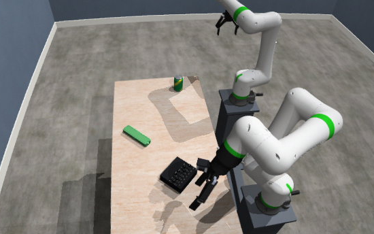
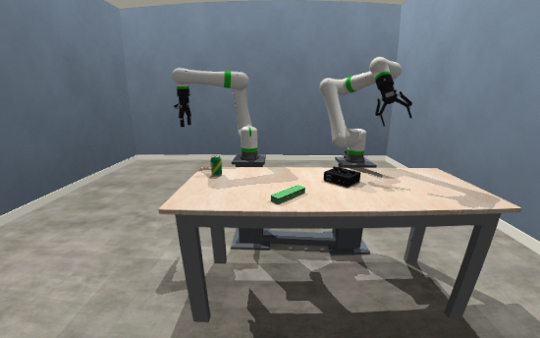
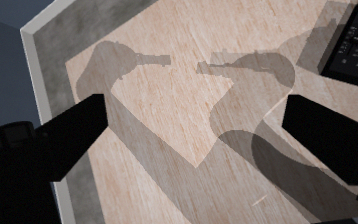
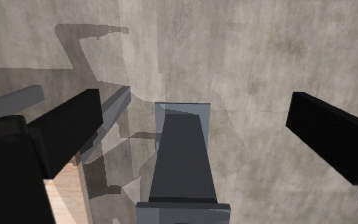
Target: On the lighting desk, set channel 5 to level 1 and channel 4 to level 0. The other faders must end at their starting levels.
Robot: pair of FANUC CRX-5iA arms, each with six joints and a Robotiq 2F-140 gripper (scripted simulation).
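The channel 4 fader is 30 cm to the right of my left hand, 29 cm below it and 5 cm ahead of it. Also, from my left hand: channel 2 fader: 29 cm below, 25 cm to the right, 6 cm ahead; channel 1 fader: 29 cm below, 24 cm to the right, 8 cm ahead; channel 3 fader: 29 cm below, 28 cm to the right, 6 cm ahead.
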